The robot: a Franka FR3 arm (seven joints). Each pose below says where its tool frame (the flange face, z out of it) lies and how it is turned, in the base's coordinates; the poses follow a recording.
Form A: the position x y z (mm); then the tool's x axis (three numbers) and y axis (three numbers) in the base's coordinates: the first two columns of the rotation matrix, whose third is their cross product.
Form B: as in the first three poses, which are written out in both.
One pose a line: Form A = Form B
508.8, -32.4, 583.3, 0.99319, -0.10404, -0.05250, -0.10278, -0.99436, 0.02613 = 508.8, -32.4, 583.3, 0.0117, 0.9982, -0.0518, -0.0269
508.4, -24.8, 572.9, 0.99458, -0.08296, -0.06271, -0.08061, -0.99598, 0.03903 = 508.4, -24.8, 572.9, 0.0182, 0.9985, -0.0410, -0.0322
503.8, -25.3, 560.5, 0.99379, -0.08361, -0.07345, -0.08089, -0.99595, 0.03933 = 503.8, -25.3, 560.5, 0.0181, 0.9983, -0.0412, -0.0375
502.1, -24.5, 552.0, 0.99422, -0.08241, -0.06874, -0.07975, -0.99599, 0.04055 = 502.1, -24.5, 552.0, 0.0189, 0.9984, -0.0406, -0.0352
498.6, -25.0, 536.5, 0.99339, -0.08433, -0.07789, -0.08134, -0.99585, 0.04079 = 498.6, -25.0, 536.5, 0.0188, 0.9982, -0.0415, -0.0398
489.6, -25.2, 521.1, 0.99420, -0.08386, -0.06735, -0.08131, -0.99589, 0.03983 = 489.6, -25.2, 521.1, 0.0185, 0.9984, -0.0414, -0.0345
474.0, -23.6, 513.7, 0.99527, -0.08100, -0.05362, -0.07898, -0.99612, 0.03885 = 474.0, -23.6, 513.7, 0.0183, 0.9986, -0.0400, -0.0276
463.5, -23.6, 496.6, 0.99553, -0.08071, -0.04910, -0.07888, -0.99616, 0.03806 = 463.5, -23.6, 496.6, 0.0180, 0.9987, -0.0399, -0.0253
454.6, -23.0, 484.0, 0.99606, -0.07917, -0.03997, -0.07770, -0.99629, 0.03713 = 454.6, -23.0, 484.0, 0.0178, 0.9989, -0.0393, -0.0207
